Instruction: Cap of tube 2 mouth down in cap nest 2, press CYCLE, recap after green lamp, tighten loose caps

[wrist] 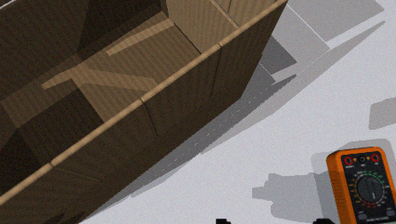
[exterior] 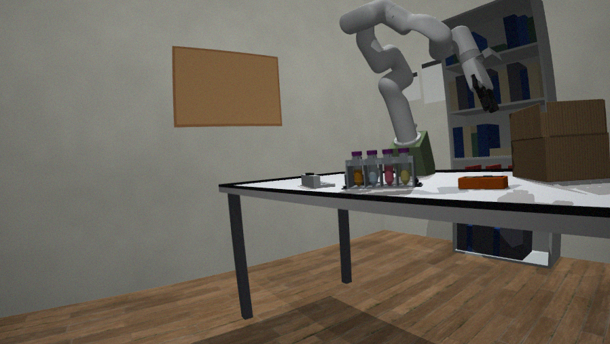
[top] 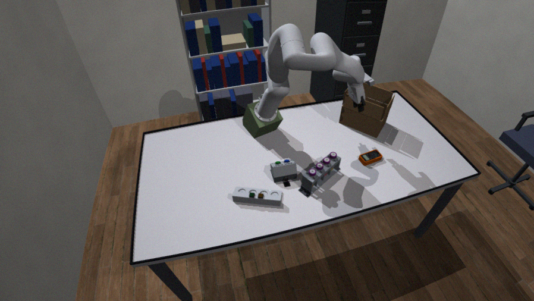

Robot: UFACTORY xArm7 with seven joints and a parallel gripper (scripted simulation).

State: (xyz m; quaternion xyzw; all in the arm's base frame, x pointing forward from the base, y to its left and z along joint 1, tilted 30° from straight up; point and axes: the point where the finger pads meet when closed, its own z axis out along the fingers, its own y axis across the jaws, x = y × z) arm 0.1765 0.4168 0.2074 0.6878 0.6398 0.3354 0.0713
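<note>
Now: the cap marked 1 240 mm to the right of my hand, 150 mm ahead of it and 120 mm below it. Also, from my hand: blue key (440 mm to the right, 170 mm below, 50 mm ahead); then cardboard box (170 mm to the left, 150 mm below, 100 mm behind); then key housing (470 mm to the right, 190 mm below, 60 mm ahead).
</note>
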